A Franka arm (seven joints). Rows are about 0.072 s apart.
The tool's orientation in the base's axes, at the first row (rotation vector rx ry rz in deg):
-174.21, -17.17, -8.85
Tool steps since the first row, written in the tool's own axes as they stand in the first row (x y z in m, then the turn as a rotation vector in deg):
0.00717, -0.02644, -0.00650, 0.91, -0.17, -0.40
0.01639, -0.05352, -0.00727, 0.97, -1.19, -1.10
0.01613, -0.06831, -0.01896, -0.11, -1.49, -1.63
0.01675, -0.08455, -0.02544, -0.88, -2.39, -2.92
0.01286, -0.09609, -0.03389, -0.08, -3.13, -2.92
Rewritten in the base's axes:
0.00115, 0.02661, 0.00912, 0.82, 0.30, 0.51
0.00470, 0.05476, 0.01283, 0.61, 1.25, 1.28
0.00043, 0.06810, 0.02546, -0.55, 1.29, 1.71
-0.00279, 0.08350, 0.03312, -1.60, 1.90, 2.97
-0.00965, 0.09326, 0.04191, -0.97, 2.78, 3.11

